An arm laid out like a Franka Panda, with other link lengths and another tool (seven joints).
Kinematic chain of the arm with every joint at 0, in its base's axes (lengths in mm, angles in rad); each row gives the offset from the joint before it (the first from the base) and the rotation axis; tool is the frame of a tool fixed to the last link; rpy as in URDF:
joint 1: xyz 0 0 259.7 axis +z
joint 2: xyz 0 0 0 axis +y
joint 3: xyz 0 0 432.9 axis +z
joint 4: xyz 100.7 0 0 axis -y
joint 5: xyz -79.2 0 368.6 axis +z
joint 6: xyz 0 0 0 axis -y
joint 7: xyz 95.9 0 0 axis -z
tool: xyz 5 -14 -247 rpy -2.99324 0 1.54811
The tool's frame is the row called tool.
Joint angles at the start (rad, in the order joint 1, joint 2, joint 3, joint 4, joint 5, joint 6, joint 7):
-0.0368 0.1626 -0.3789 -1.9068 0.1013 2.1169 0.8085
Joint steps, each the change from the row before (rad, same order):
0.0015 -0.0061 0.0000 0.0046 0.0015 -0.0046 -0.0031
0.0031 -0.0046 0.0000 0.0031 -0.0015 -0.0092 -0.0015
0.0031 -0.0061 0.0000 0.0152 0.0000 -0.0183 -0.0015
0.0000 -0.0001 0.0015 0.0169 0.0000 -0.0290 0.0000
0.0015 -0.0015 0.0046 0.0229 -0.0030 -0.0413 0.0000
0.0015 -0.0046 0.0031 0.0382 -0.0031 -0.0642 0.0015
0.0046 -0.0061 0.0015 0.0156 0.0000 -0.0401 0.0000
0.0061 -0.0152 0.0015 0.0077 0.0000 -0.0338 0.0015
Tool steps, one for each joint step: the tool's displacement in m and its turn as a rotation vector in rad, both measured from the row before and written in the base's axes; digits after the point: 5 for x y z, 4 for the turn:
0.00057 0.00107 0.00526 0.0010 -0.0068 0.0043
-0.00066 0.00223 0.00321 0.0013 0.0014 0.0058
0.00114 0.00214 0.00881 0.0017 -0.0036 0.0061
-0.00066 0.00219 0.00495 0.0061 0.0105 0.0035
-0.00094 0.00504 0.00734 0.0068 0.0159 0.0101
-0.00254 0.00515 0.01429 0.0099 0.0197 0.0087
-0.00382 0.00624 0.00710 0.0106 0.0160 0.0085
-0.00570 0.00716 0.00933 0.0106 0.0086 0.0080

